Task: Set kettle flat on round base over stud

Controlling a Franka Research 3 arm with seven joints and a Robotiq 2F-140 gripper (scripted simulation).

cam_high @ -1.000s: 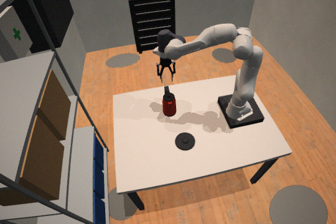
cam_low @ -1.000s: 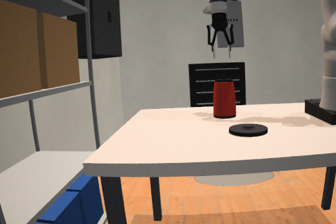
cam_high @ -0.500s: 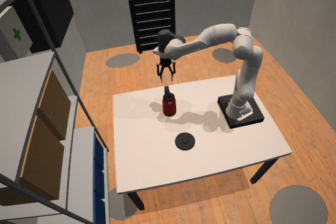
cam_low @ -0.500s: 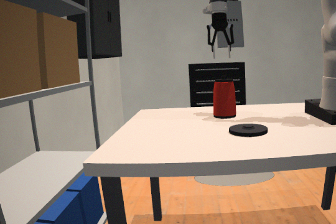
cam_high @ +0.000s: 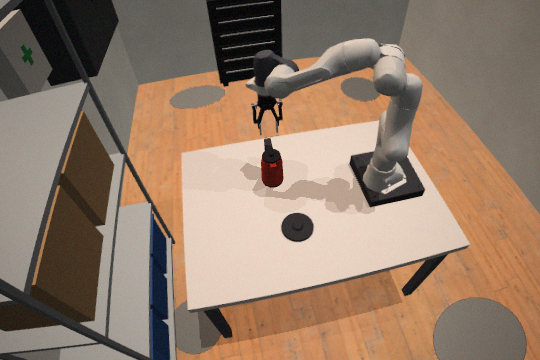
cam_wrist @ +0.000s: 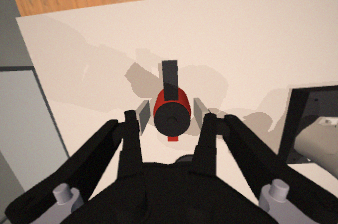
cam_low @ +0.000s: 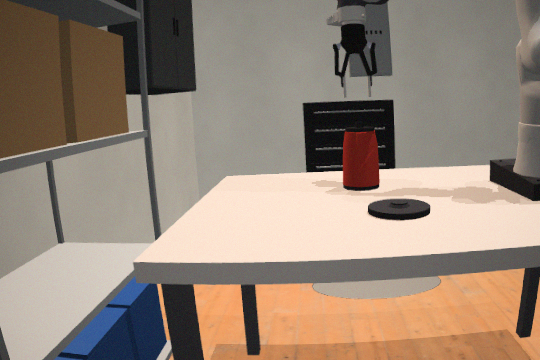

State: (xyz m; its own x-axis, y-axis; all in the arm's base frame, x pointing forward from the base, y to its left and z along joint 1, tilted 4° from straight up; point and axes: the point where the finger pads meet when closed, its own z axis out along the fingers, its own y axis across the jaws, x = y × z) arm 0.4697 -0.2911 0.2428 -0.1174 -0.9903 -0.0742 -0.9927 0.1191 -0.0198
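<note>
Now: the red kettle 200 mm below my hand, 30 mm to the left of it and 10 mm ahead of it. Also, from my hand: black round base (380 mm to the left, 290 mm below, 20 mm behind).
</note>
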